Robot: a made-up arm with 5 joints.
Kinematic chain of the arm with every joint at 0, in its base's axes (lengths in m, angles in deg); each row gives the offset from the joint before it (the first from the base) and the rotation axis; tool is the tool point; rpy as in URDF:
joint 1: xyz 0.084 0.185 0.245 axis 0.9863 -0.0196 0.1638
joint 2: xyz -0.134 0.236 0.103 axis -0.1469 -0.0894 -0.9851
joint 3: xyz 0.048 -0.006 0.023 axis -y
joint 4: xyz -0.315 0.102 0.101 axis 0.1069 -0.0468 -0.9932
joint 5: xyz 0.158 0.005 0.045 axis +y
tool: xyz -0.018 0.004 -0.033 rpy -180 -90 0
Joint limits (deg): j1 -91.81..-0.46 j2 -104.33..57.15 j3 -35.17..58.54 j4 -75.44..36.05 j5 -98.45..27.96
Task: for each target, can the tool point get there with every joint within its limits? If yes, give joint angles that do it. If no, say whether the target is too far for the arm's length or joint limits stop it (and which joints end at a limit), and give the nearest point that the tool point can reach.
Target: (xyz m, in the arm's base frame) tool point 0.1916 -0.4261 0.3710
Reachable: no: joint limits stop it (at a limit: joint 1, joint 2, joint 4, joint 5) | nearest point -0.1875 0.1140 0.4304 | short by 0.663 m
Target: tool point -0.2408 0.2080 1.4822
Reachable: no: too far | nearest point -0.2314 0.2461 0.6694 | short by 0.814 m
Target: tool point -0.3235 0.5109 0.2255
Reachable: yes | joints -16.85 -35.29 41.87 -53.48 6.73
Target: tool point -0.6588 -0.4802 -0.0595
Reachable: no: too far | nearest point -0.3178 0.2267 -0.0882 | short by 0.785 m
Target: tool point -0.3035 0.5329 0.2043
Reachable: yes | joints -27.06 -37.70 35.20 -47.96 -28.55
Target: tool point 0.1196 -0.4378 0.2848
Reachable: no: joint limits stop it (at a limit: joint 1, joint 2, joint 4, joint 5) | nearest point -0.1963 0.1136 0.3973 | short by 0.645 m
